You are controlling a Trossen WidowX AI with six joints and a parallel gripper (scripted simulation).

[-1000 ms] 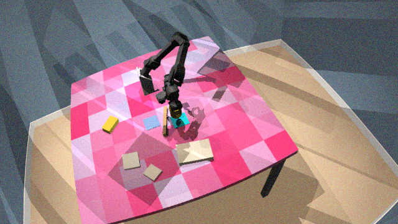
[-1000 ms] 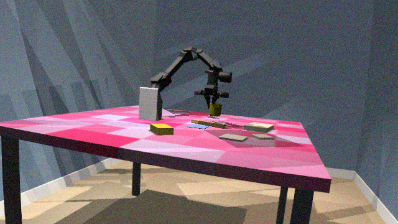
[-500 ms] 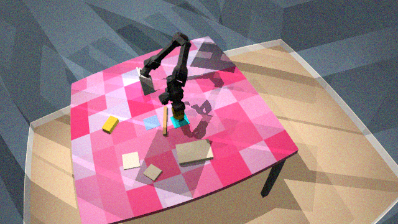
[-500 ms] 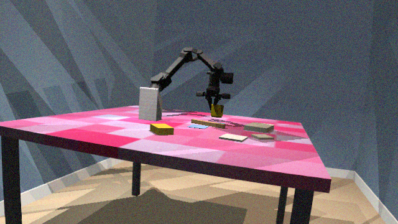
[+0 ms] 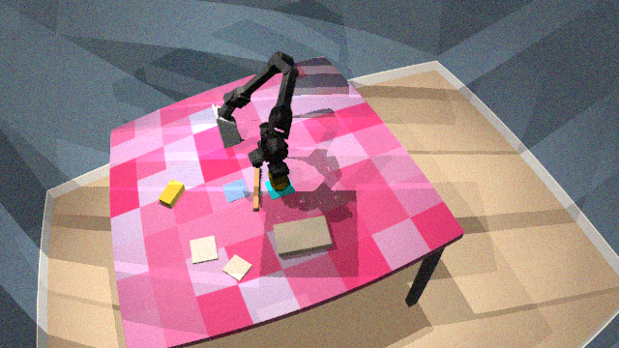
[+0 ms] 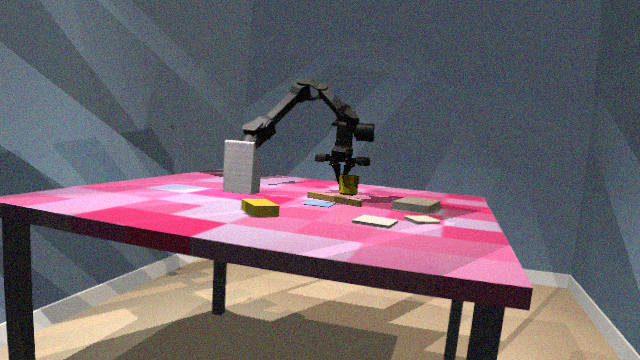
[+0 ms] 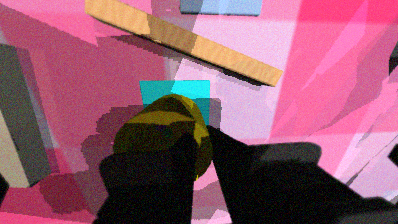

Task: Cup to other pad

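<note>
My gripper tip is 2 cm short of the dark yellow cup. From my gripper tip the other things lie so: wooden bar: 1 cm ahead, 8 cm to the right, 5 cm below; then light blue pad: 17 cm to the right, 6 cm below; then teal pad: 3 cm ahead, 6 cm below.
</note>
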